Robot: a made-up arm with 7 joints.
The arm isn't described. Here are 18 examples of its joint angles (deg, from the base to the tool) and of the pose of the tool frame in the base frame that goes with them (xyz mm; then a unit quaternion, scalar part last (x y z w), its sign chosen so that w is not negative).
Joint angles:
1: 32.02 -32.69 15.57 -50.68 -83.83 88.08 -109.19
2: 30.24 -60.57 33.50 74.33 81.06 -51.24 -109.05
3: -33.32 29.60 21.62 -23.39 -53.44 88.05 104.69
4: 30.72 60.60 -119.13 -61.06 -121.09 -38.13 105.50
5: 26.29 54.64 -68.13 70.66 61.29 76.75 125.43
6: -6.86 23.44 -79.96 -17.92 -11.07 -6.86 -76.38
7: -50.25 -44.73 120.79 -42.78 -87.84 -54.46 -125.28
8: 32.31 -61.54 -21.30 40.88 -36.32 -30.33 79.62
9: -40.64 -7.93 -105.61 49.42 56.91 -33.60 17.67
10: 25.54 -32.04 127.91 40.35 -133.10 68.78 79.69
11: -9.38 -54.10 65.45 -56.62 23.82 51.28 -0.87
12: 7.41 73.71 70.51 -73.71 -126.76 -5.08 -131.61
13: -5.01 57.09 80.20 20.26 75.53 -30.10 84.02
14: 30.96 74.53 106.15 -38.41 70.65 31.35 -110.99
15: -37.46 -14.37 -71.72 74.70 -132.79 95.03 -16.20
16: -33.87 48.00 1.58 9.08 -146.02 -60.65 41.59
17: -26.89 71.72 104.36 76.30 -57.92 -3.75 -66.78
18: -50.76 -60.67 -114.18 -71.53 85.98 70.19 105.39
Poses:
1: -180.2 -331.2 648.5 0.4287 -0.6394 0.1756 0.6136
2: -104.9 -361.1 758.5 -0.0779 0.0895 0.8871 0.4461
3: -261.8 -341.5 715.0 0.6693 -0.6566 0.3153 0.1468
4: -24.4 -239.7 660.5 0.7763 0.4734 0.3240 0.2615
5: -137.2 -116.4 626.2 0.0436 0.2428 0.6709 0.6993
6: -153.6 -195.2 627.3 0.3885 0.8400 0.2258 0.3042
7: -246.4 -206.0 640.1 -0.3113 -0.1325 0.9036 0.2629
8: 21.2 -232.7 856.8 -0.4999 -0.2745 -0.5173 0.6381
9: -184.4 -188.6 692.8 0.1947 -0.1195 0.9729 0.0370
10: -214.2 -279.3 492.3 0.1296 -0.5018 0.6554 0.5494
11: -128.6 -300.3 660.9 0.8340 0.3238 -0.4121 0.1724
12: -153.8 -319.9 789.1 -0.2011 0.6444 -0.7211 0.1562
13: -206.1 -318.3 680.1 -0.1493 0.7583 0.0042 0.6346
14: -210.4 -275.9 747.8 -0.2673 0.8909 0.3580 0.0814
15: -28.3 -109.3 625.0 0.4579 -0.6207 -0.2738 0.5745
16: -247.8 -421.2 665.2 0.7348 -0.3910 -0.0460 0.5524
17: -157.4 -496.7 802.3 -0.5020 0.2428 -0.4548 0.6944
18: -144.6 -277.8 748.2 -0.6097 0.7326 0.2528 0.1661
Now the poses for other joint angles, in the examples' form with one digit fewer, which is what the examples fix.
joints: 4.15 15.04 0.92 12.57 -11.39 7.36 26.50
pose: -90 -258 537 0.012 0.622 -0.037 0.782
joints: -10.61 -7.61 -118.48 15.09 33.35 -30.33 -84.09
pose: -195 -176 689 -0.025 -0.796 -0.593 0.119
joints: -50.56 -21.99 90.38 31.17 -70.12 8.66 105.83
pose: -320 -385 639 0.362 -0.732 0.374 0.438
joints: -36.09 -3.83 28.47 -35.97 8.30 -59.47 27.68
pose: -177 -240 675 0.215 0.884 0.372 0.181
